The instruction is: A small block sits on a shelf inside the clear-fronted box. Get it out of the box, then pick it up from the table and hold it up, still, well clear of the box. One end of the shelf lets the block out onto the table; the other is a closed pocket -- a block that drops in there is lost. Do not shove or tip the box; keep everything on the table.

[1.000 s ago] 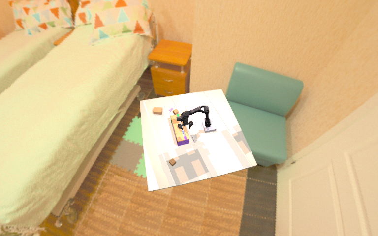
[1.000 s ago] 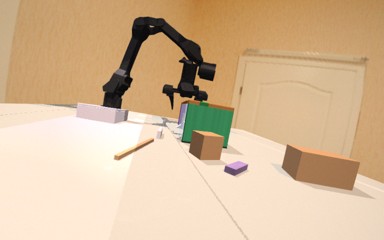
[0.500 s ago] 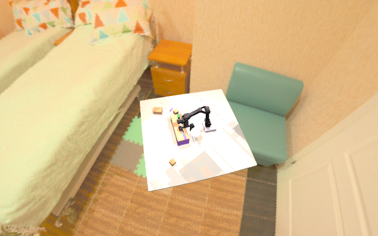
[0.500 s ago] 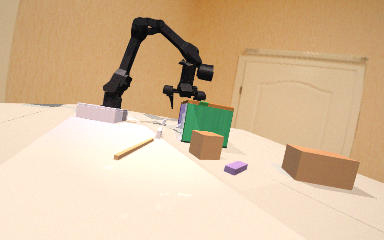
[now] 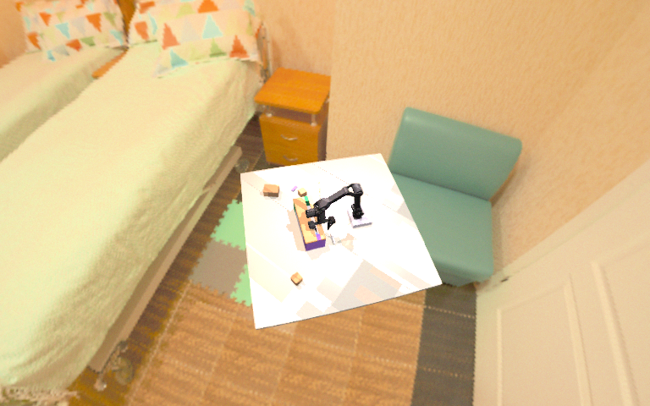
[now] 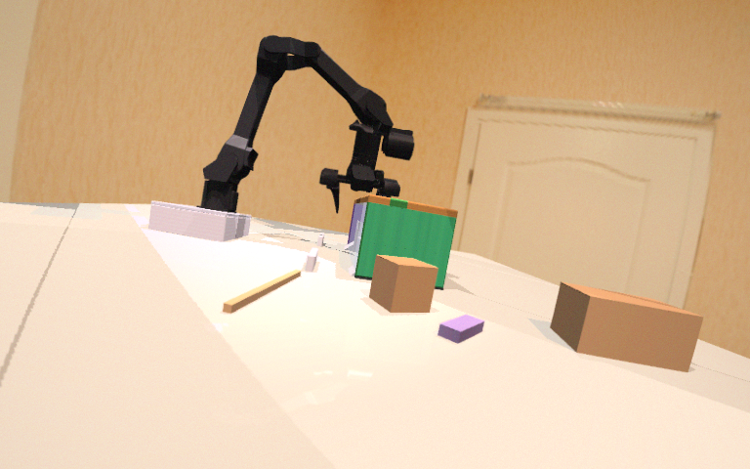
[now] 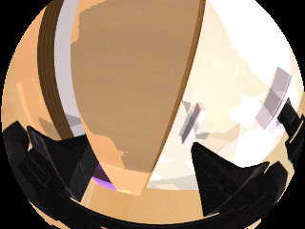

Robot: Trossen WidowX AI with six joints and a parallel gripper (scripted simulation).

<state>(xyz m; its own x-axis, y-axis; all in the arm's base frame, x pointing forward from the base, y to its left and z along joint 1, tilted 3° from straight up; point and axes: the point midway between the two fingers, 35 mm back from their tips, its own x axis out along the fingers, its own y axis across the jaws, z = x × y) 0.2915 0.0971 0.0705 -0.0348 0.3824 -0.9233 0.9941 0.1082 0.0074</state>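
My gripper tip is now 50 mm short of the blue block and 30 mm to the right of it. The rest, counted from my gripper tip: brown cube: 90 mm ahead, 410 mm to the right, 60 mm below; long box: 40 mm ahead, 110 mm to the right, 30 mm below; thin wooden stick: 60 mm behind, 440 mm to the right, 80 mm below.
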